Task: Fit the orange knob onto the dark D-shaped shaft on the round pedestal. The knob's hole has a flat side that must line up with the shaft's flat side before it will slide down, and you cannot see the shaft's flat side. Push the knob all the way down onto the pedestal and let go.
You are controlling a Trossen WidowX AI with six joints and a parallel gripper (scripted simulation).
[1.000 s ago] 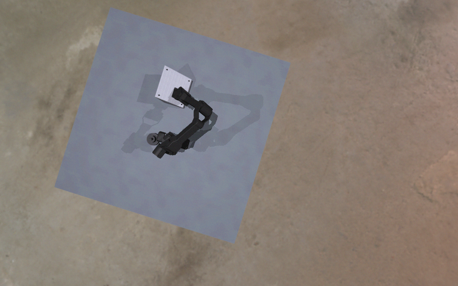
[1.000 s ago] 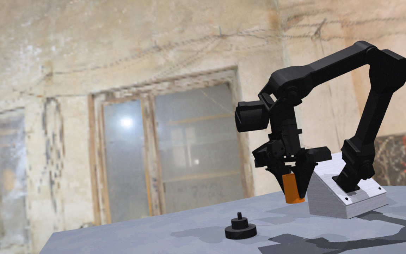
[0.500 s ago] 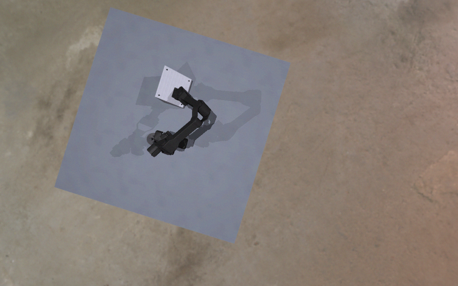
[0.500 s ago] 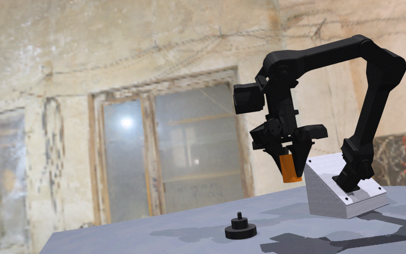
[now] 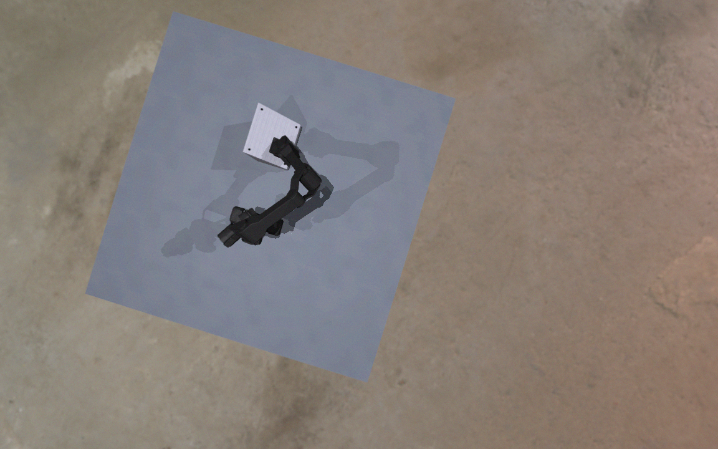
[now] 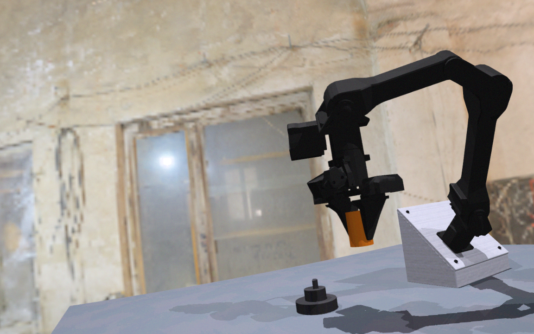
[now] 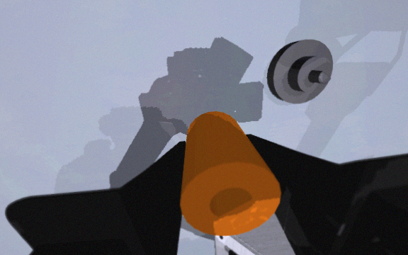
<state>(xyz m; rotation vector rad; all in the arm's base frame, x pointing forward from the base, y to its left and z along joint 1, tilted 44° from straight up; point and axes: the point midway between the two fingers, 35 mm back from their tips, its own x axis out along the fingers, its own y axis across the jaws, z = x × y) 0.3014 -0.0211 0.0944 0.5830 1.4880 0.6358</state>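
The dark pedestal lies 140 mm to the right of my gripper tip, 110 mm below it and 30 mm ahead of it. The rest, counted from my gripper tip: orange knob 20 mm above.
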